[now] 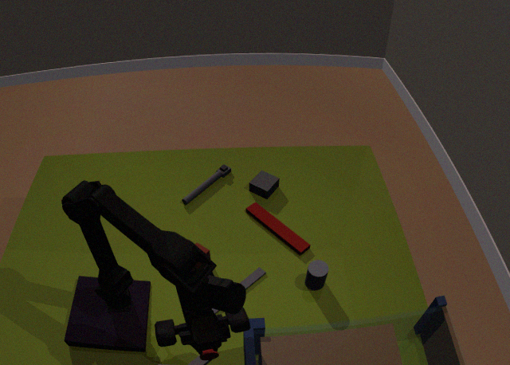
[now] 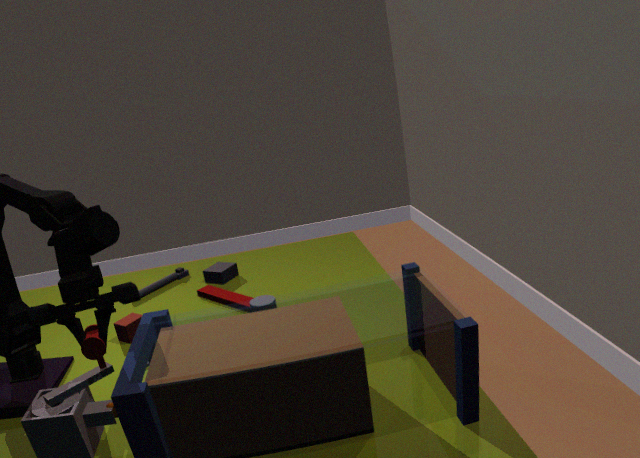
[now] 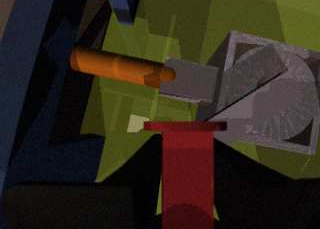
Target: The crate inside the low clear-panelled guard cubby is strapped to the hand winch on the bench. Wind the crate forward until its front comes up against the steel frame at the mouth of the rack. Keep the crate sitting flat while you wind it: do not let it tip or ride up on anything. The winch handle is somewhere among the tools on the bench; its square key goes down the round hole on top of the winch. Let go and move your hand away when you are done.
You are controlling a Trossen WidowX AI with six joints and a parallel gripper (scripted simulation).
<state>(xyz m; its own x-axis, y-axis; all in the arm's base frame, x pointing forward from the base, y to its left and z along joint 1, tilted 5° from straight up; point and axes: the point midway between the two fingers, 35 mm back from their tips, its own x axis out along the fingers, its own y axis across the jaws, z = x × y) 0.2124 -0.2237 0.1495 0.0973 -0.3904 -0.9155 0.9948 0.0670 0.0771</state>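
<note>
The winch handle is 30 mm below my gripper tip, 30 mm behind it and 10 mm to the right of it. The rest, counted from my gripper tip: red crank grip (20 mm to the left); blue steel frame (80 mm ahead, 70 mm to the right, 30 mm below); grey winch (100 mm below, 100 mm behind, 50 mm to the right).
</note>
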